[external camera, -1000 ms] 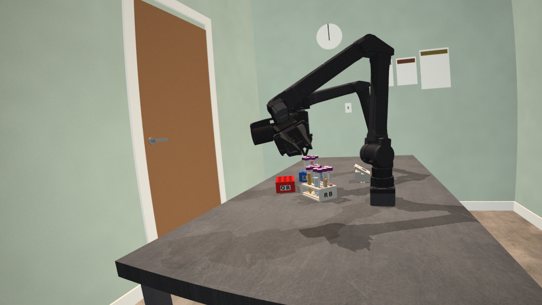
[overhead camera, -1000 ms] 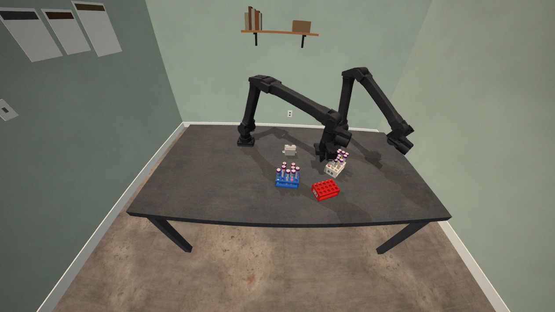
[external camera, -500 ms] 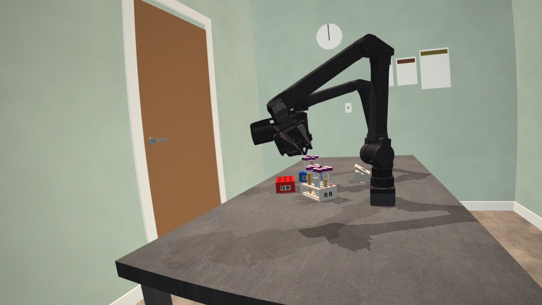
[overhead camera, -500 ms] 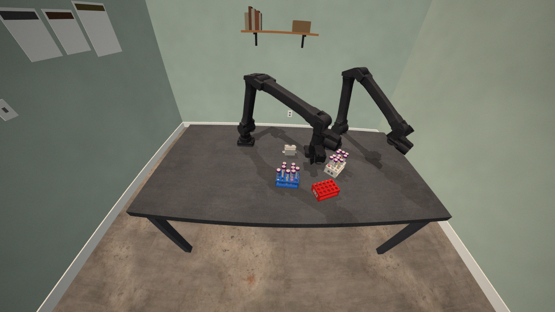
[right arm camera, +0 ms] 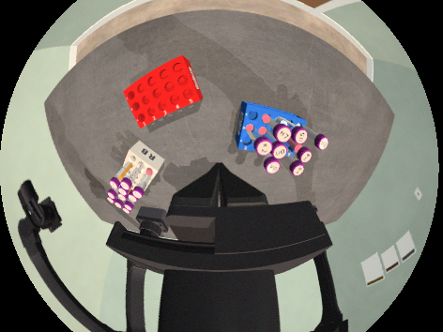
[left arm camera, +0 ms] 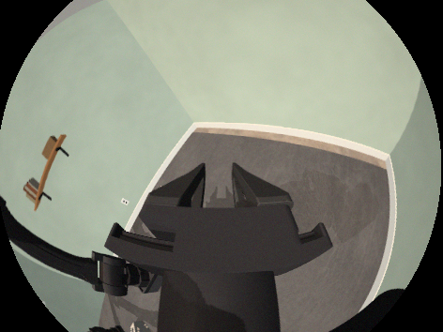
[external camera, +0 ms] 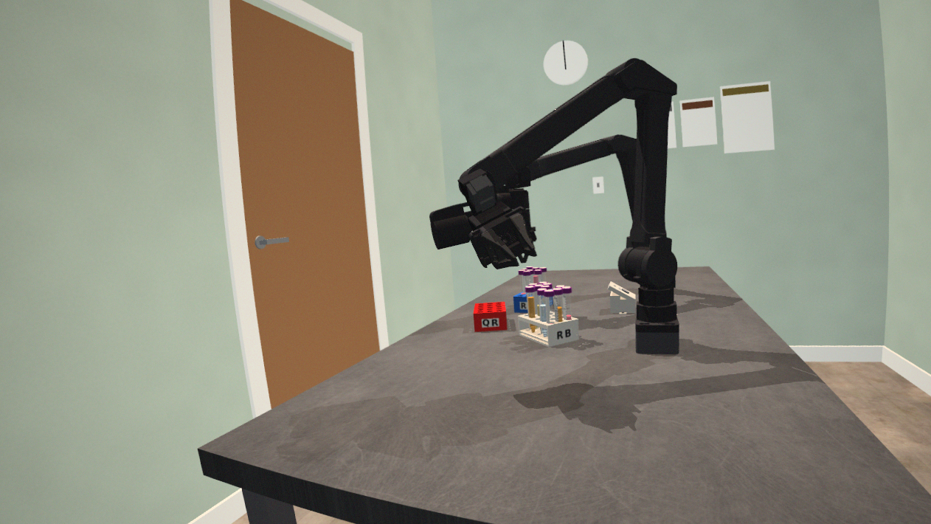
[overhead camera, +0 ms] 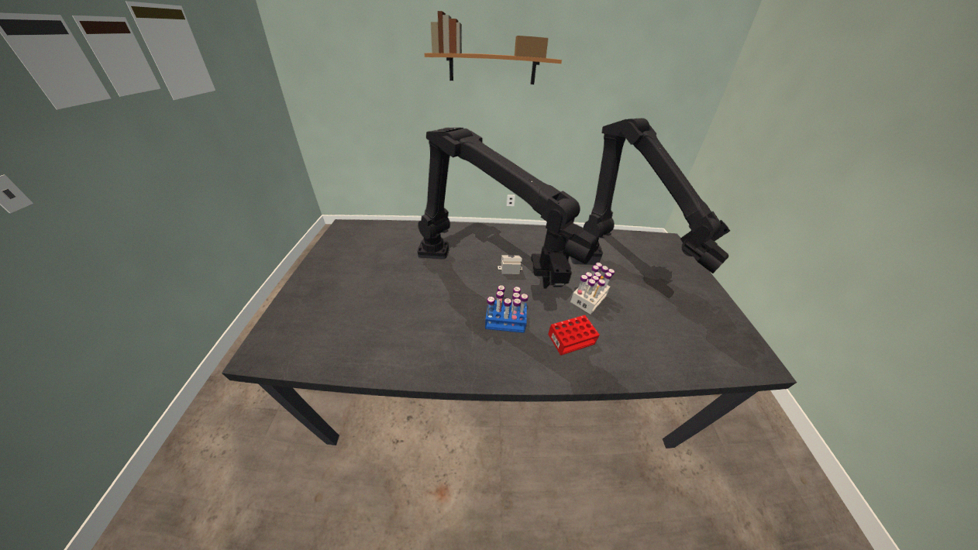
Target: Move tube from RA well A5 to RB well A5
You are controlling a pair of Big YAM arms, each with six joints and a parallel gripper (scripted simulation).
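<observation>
My right hand is 27 cm past the done box, 12 cm above it and 8 cm to the left of it. Also, from my right hand: red rack (14 cm below, 11 cm to the left, 7 cm ahead); rack RA (14 cm below, 10 cm to the right); tube (16 cm to the left, 10 cm below, 9 cm behind).
</observation>
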